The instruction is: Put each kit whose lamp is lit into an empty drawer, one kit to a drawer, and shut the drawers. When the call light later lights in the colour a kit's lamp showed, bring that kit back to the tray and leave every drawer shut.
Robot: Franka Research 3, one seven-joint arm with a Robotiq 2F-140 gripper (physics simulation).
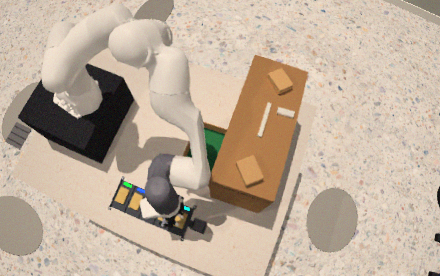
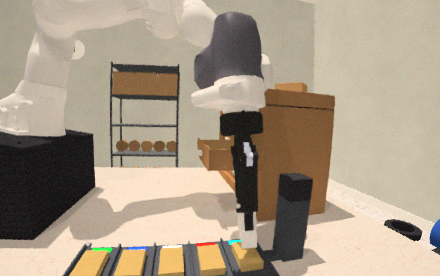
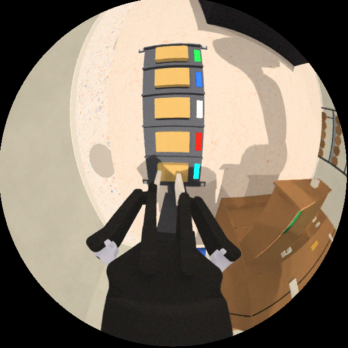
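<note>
The tray (image 3: 148,112) (image 1: 111,206) holds several yellow kits in a row, beside green (image 3: 197,55), blue (image 3: 199,79), white (image 3: 199,109), red (image 3: 199,141) and cyan (image 3: 196,171) lamps. My gripper (image 1: 172,219) (image 2: 247,244) (image 3: 167,178) points down at the kit beside the cyan lamp (image 2: 250,264) (image 3: 169,167). Its fingers are partly closed, with a narrow gap between the tips and no kit held. The gap looks narrower than that kit. A drawer (image 1: 215,145) (image 2: 217,156) with a green inside stands open from the brown cabinet (image 1: 255,145) (image 2: 300,150) (image 3: 240,295).
A dark post (image 2: 292,215) (image 3: 167,215) stands close beside the cyan end of the tray, with no lit face showing. Brown blocks (image 1: 280,81) and white bars (image 1: 264,120) lie on the cabinet. A shelf rack (image 2: 145,97) stands behind. The black arm base (image 1: 95,125) (image 2: 40,185) is opposite the cabinet.
</note>
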